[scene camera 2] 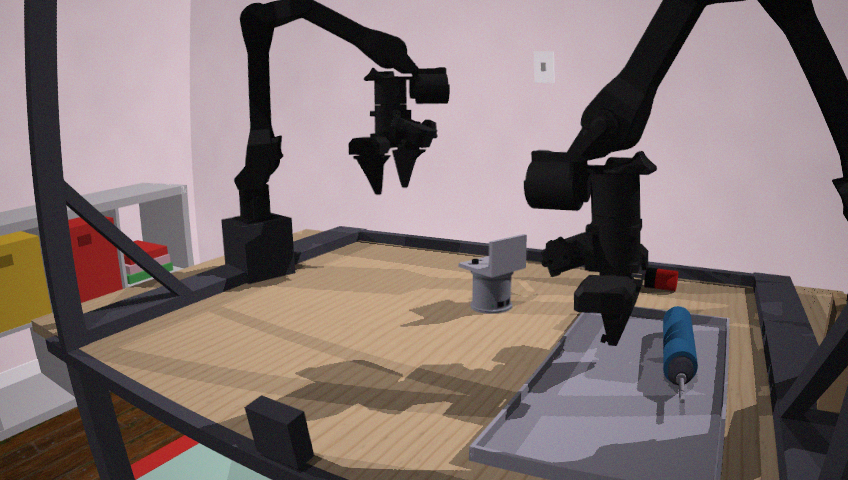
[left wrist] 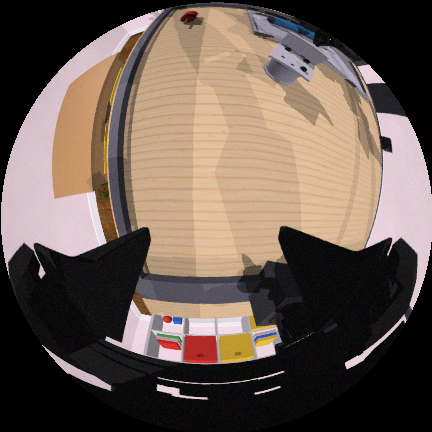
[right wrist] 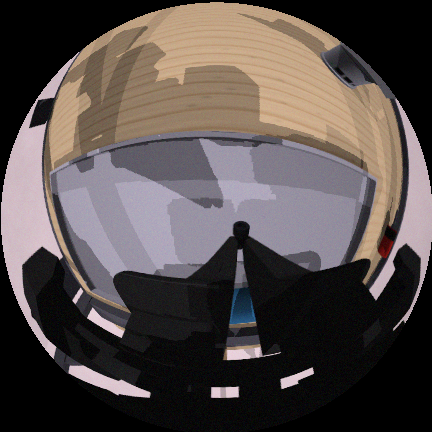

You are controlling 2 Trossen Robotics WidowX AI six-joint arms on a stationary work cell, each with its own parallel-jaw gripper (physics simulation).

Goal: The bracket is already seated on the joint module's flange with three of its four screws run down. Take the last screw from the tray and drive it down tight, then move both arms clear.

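Frame: origin at the left arm's base, x up, y ahead, z left, level; centimetres.
Where they show: left gripper, fingertip midpoint: [scene camera 2: 392, 191] [left wrist: 215, 233]; right gripper, fingertip midpoint: [scene camera 2: 613, 343] [right wrist: 238, 241]; left arm's base, origin of the base link: [scene camera 2: 255, 218] [left wrist: 288, 312].
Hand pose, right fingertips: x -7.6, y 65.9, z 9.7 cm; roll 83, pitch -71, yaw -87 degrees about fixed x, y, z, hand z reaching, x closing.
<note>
Each offset is from my right fingertips to the top centre of the thing. "spot": to the spot under its first point.
The grey bracket [scene camera 2: 507, 255] [left wrist: 294, 56] sits on the round grey joint module @(dx +3.7, dy -24.4, dz +6.4 cm) [scene camera 2: 491, 292] [left wrist: 280, 73] [right wrist: 344, 67]. A black screw head @(spot: dx +4.4, dy -26.0, dz +4.6 cm) [scene camera 2: 475, 261] shows on its flat part, and dark screw spots show there in the left wrist view. My right gripper [scene camera 2: 611, 337] [right wrist: 238, 241] is shut on a small black screw @(dx +1.1, dy -0.7, dz -0.2 cm) [right wrist: 241, 229], held at the fingertips with its head outward, above the grey tray @(dx -1.0, dy +4.8, dz -2.6 cm) [scene camera 2: 571, 431] [right wrist: 120, 210]. The screw's shank is mostly hidden by the fingers. My left gripper [scene camera 2: 391, 189] [left wrist: 215, 233] is open and empty, high above the table.
A blue screwdriver @(dx +1.9, dy +8.0, dz +2.9 cm) [scene camera 2: 678, 339] [left wrist: 292, 26] [right wrist: 242, 306] lies in the tray, beside the right gripper. A red and black tool @(dx +0.8, dy -8.8, dz +31.1 cm) [scene camera 2: 665, 279] [left wrist: 189, 17] [right wrist: 386, 243] lies behind the tray. A dark frame [scene camera 2: 416, 238] borders the table. A black block @(dx +3.1, dy -10.9, dz -37.9 cm) [scene camera 2: 278, 431] stands at the front edge.
</note>
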